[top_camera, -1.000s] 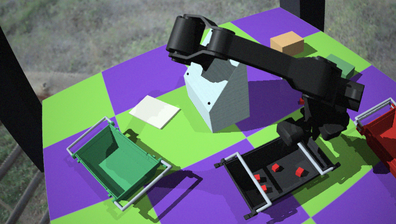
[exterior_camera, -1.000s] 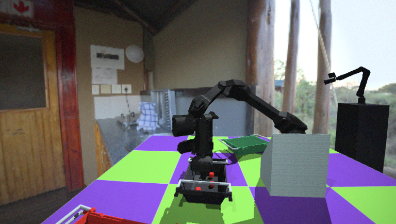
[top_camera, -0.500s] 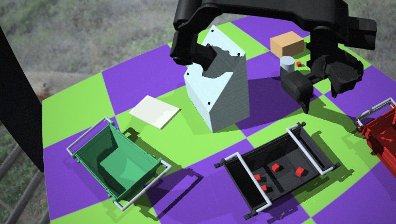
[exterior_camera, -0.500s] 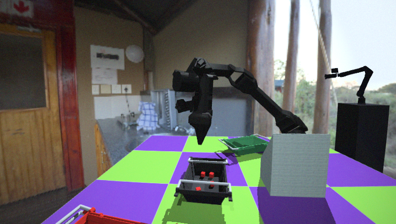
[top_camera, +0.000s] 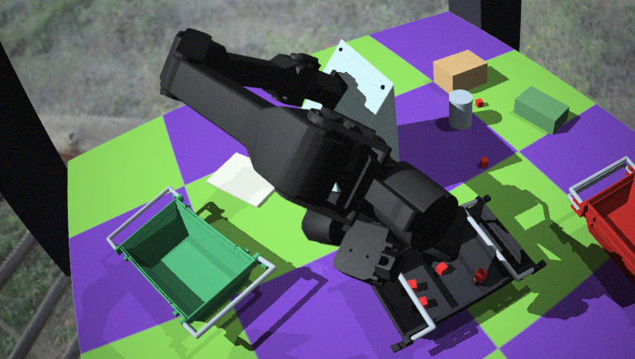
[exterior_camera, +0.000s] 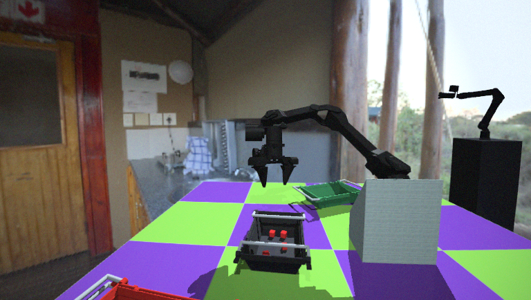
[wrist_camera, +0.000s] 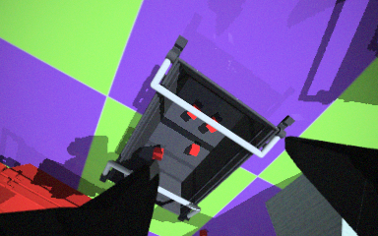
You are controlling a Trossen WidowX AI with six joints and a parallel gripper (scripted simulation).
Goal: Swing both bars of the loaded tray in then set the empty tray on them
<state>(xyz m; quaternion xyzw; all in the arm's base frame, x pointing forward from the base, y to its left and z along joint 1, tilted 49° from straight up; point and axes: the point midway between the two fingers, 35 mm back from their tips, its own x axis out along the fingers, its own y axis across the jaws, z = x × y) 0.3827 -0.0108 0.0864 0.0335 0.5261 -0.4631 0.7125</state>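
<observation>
Now: gripper tip 30 cm to the left of the green tray, 24 cm past it and 12 cm above it. From my gripper tip the other things lie so: dark green block: 54 cm to the left, 28 cm behind, 14 cm below; white sheet: 43 cm behind, 16 cm below, 13 cm to the right; grey cylinder: 36 cm behind, 35 cm to the left, 13 cm below.
</observation>
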